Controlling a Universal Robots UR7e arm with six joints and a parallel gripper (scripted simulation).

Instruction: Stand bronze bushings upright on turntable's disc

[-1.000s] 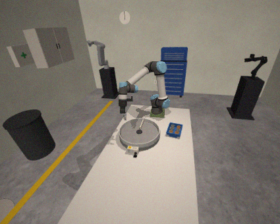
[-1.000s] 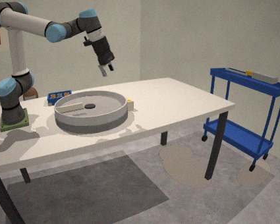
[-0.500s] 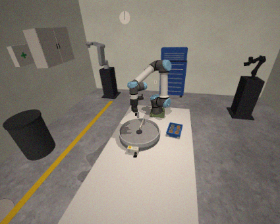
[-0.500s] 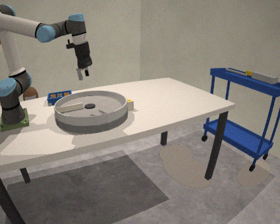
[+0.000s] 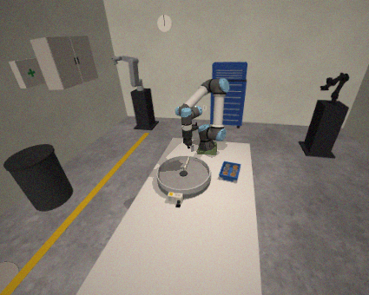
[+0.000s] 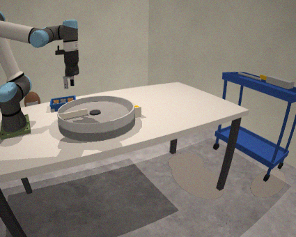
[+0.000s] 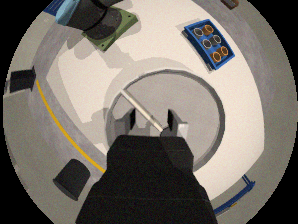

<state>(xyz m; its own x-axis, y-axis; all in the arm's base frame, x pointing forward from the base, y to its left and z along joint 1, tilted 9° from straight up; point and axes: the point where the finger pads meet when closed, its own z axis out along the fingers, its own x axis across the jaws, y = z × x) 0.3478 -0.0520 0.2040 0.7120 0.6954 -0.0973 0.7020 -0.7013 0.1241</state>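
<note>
Now: the blue crate 1 cm behind my hand, 32 cm to the left of it and 20 cm below it. From my hand the other things lie so: grey turntable: 12 cm ahead, 4 cm to the right, 17 cm below.
</note>
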